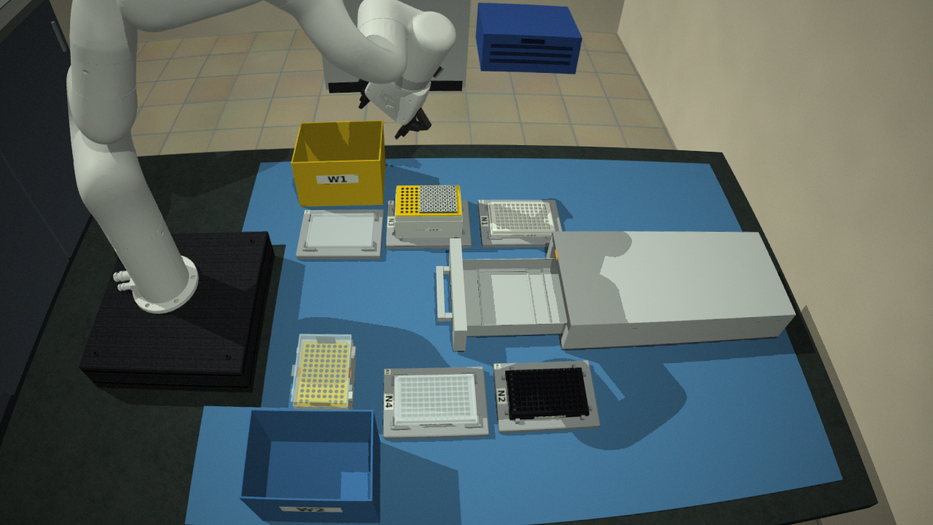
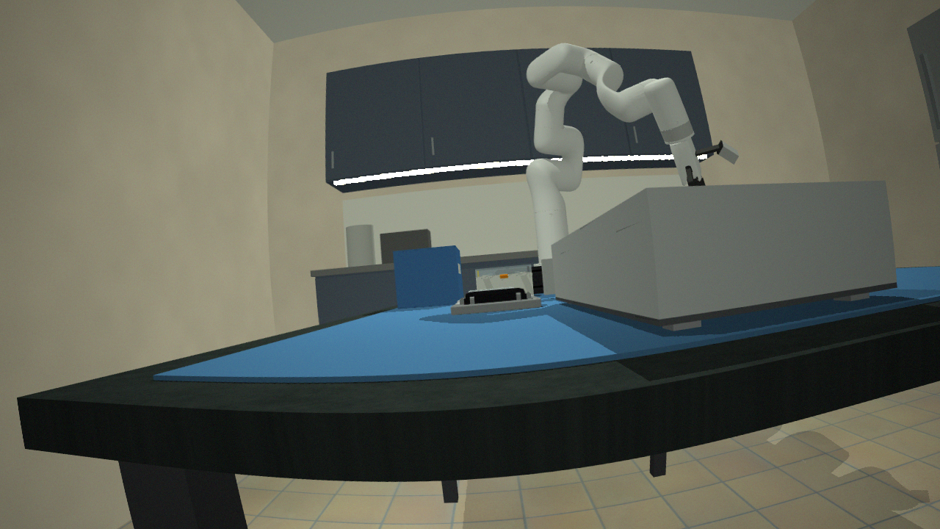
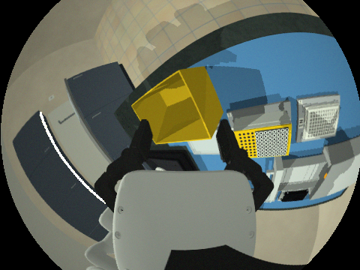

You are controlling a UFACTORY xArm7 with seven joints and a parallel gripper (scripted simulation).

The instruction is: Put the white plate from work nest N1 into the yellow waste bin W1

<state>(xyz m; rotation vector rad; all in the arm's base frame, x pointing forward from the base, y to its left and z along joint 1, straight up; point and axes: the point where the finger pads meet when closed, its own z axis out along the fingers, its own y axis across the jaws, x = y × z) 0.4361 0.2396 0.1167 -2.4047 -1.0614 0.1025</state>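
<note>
Now: hand 25 cm short of the white plate, 16 cm to the left of it and 16 cm above it. The rest, counted from my hand: yellow waste bin W1: 15 cm below, 9 cm behind, 2 cm to the left; work nest N1: 25 cm ahead, 18 cm below, 16 cm to the right; yellow tip rack: 13 cm to the right, 13 cm below, 6 cm ahead.
</note>
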